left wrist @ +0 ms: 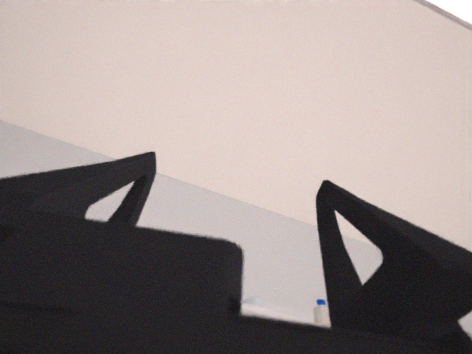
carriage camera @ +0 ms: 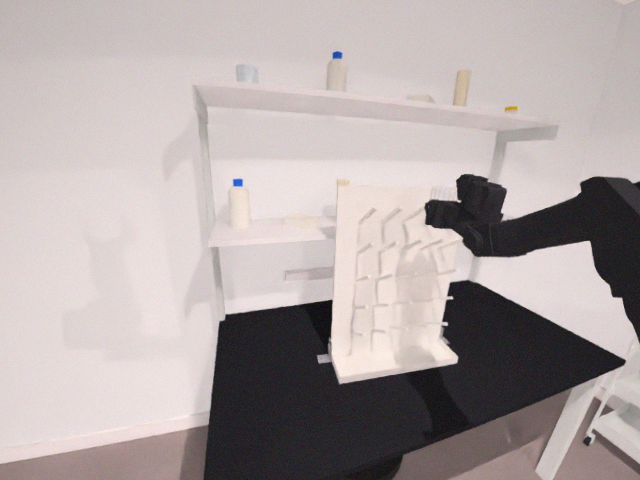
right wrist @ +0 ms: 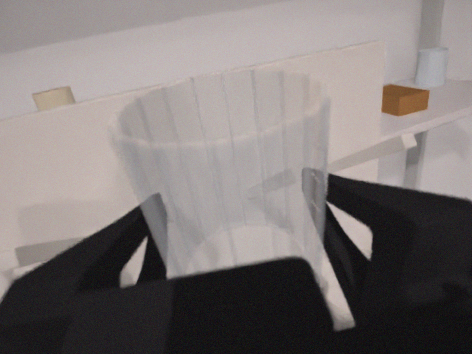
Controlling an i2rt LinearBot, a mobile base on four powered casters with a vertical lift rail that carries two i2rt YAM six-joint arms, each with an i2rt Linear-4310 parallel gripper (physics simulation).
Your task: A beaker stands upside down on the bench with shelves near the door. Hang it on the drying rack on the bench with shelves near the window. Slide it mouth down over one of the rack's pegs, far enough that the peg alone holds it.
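Frame: origin at the left arm's base, x up, y back, z right, level; centimetres.
Seen in the pictures: left gripper, between the fingertips: (left wrist: 238,175); right gripper, between the fingertips: (carriage camera: 437,205) (right wrist: 233,191).
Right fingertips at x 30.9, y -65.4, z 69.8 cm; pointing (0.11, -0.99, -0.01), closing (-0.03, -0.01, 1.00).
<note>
Offsets run from my right fingertips to a thing's middle. "spot": to the spot under its first point.
A clear beaker {dx +0.7, dy +2.2, dz +0.1 cm} (carriage camera: 443,193) (right wrist: 225,160) is between the fingers of my right gripper (carriage camera: 434,213) (right wrist: 233,191), which is shut on it. Its wide rim is at the top of the right wrist view. The cream drying rack (carriage camera: 347,232) (right wrist: 350,85) stands on the black bench. In the carriage camera, the gripper is at the rack's upper right corner. In the right wrist view, a peg {dx -3.9, dy -8.4, dz +10.2 cm} (right wrist: 370,152) points out right of the beaker, and another peg (right wrist: 272,184) shows through its wall. Whether a peg is inside the beaker, I cannot tell. My left gripper (left wrist: 238,175) is open and empty.
Two shelves (carriage camera: 310,98) (carriage camera: 268,239) run behind the rack, with bottles (carriage camera: 337,75) (carriage camera: 239,206) on them. An orange block {spot: dx -10.4, dy -42.5, dz +38.1 cm} (right wrist: 405,100) and a pale blue cup {spot: dx -8.4, dy -60.8, dz +57.3 cm} (right wrist: 431,67) stand on a shelf. A white cart (carriage camera: 622,421) is at the lower right.
</note>
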